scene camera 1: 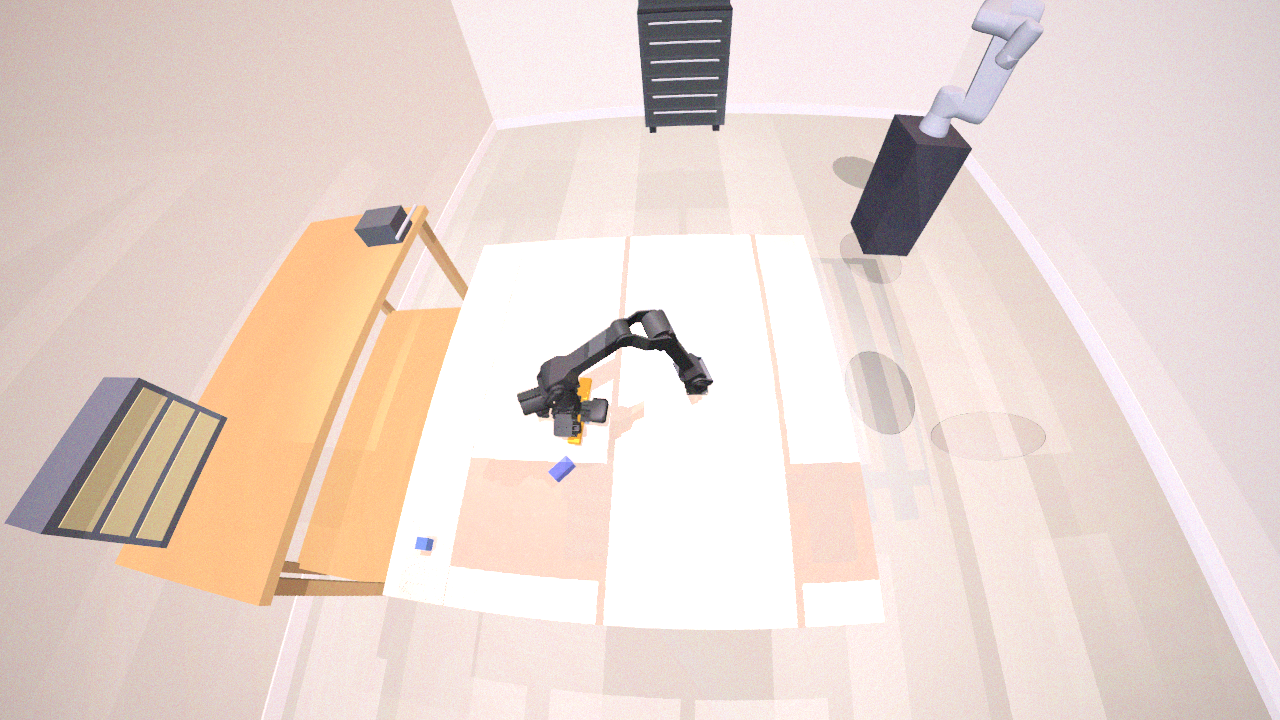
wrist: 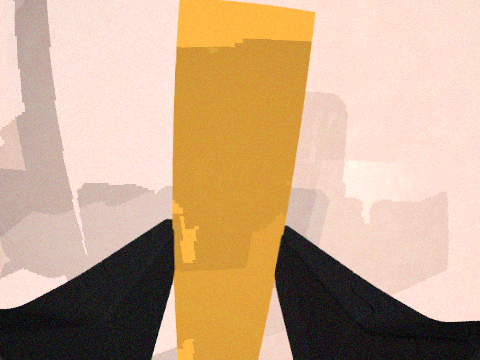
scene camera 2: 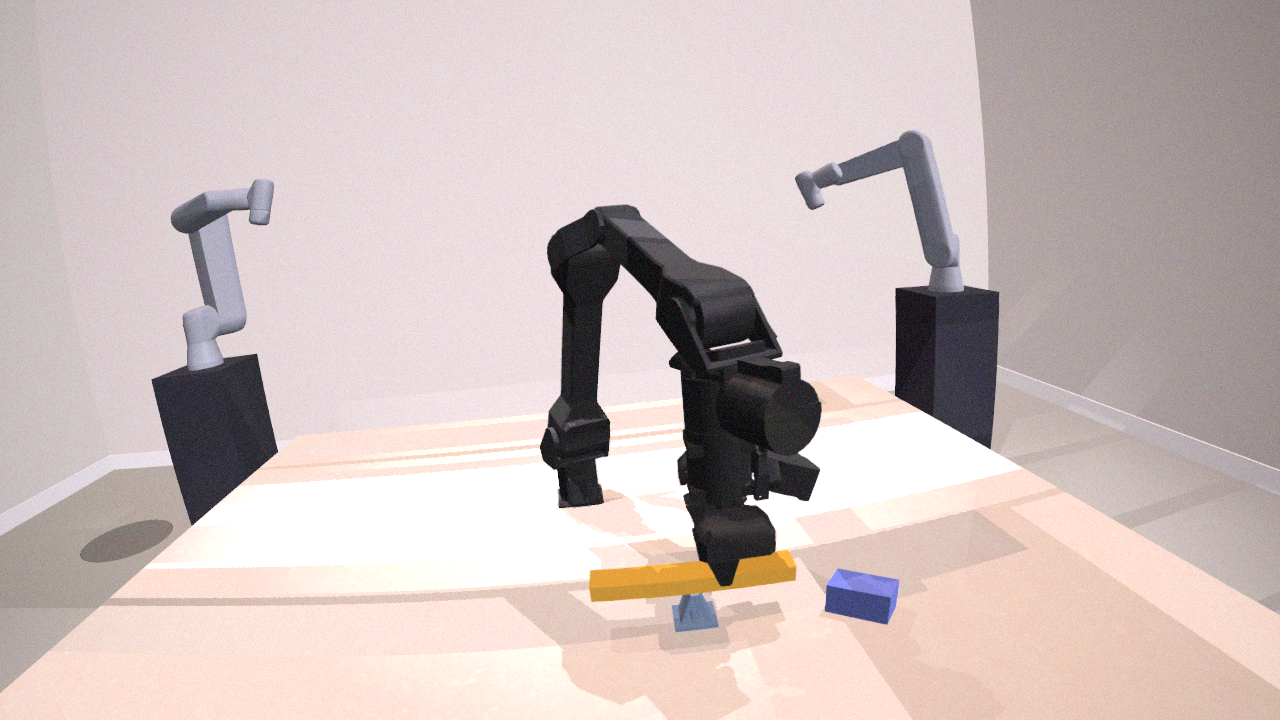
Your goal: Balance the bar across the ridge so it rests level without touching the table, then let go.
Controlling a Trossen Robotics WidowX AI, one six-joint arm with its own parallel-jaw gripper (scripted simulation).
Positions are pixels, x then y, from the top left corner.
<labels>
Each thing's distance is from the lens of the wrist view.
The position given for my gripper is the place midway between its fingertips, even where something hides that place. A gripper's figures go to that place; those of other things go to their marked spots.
my gripper (wrist: 226, 234): 0.10 m
bar (wrist: 240, 80): 0.07 m
</labels>
